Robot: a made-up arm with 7 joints.
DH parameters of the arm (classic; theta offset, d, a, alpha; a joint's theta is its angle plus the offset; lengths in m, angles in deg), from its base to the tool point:
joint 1: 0 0.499 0 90
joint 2: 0 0.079 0 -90
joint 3: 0 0.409 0.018 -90
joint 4: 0 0.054 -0.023 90
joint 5: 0 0.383 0 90
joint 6: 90 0.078 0.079 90
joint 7: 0 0.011 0 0
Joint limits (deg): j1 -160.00..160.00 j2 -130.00..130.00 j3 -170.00..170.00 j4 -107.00..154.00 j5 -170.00..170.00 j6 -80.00..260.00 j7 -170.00..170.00
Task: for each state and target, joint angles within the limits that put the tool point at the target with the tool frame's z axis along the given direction. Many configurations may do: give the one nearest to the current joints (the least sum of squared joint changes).
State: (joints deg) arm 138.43 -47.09 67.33 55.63 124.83 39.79 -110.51
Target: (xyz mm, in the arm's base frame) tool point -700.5 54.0 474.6 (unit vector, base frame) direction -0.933 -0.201 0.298
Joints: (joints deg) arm 151.62 -73.62 52.67 53.52 129.49 55.16 -110.51
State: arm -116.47 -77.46 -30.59 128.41 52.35 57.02 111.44
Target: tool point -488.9 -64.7 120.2 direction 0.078 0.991 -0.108
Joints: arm -106.72 -111.74 -49.05 105.95 16.61 42.83 111.44
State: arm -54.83 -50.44 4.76 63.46 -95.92 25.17 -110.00
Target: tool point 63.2 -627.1 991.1 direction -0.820 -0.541 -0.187
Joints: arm -82.40 -22.79 -0.07 64.99 -77.00 24.91 -110.00
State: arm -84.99 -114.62 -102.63 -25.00 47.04 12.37 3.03
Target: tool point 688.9 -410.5 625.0 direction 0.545 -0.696 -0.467
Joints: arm -40.17 -82.72 -90.87 -30.91 45.90 36.70 3.03
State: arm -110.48 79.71 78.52 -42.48 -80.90 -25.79 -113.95
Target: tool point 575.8 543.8 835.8 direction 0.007 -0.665 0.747
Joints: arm -159.61 67.53 96.80 -22.80 -58.48 -7.69 -113.95
